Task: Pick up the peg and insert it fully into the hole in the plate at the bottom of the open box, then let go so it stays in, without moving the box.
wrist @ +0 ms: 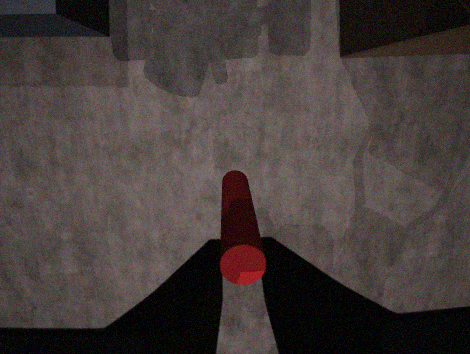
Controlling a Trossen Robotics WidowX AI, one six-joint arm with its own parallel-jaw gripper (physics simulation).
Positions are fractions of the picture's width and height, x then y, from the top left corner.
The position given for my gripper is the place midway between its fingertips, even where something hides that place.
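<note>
Here I can see a red peg (0.52, 0.74), and with it my own gripper (0.51, 0.71).
</note>
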